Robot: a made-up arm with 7 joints.
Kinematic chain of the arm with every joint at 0, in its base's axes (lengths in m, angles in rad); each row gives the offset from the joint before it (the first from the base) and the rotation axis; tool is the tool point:
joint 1: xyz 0 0 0.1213 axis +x
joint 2: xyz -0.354 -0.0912 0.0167 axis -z
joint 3: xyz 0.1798 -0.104 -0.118 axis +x
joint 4: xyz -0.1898 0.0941 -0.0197 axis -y
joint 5: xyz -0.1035 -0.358 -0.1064 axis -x
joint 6: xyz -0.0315 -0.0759 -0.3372 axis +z
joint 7: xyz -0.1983 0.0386 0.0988 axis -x
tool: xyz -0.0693 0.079 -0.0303
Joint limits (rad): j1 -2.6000..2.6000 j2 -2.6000..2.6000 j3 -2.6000..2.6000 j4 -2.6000..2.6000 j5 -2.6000..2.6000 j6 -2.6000..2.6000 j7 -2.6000..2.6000
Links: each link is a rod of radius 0.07 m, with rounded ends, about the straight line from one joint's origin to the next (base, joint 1, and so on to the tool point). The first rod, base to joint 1, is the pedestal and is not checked.
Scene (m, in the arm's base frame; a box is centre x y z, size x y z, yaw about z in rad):
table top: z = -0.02
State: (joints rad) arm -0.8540 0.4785 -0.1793 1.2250 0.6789 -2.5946 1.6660
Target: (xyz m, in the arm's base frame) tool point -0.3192 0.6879 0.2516
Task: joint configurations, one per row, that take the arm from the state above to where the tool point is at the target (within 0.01 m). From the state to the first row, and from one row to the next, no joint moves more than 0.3 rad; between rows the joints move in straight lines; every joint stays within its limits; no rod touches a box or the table.
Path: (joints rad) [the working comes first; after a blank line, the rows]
Joints at the target: -2.5257 0.4844 -0.6787 1.5512 1.1033 -2.6000 1.4586
Straight joint move there: clear.

1: -1.1326 0.4795 -0.2625 1.2794 0.7496 -2.5955 1.6314
2: -1.4112 0.4805 -0.3458 1.3337 0.8204 -2.5964 1.5969
3: -1.6898 0.4814 -0.4290 1.3881 0.8911 -2.5973 1.5623
4: -1.9684 0.4824 -0.5122 1.4424 0.9619 -2.5982 1.5277
5: -2.2470 0.4834 -0.5955 1.4968 1.0326 -2.5991 1.4932
6: -2.5257 0.4844 -0.6787 1.5512 1.1033 -2.6000 1.4586

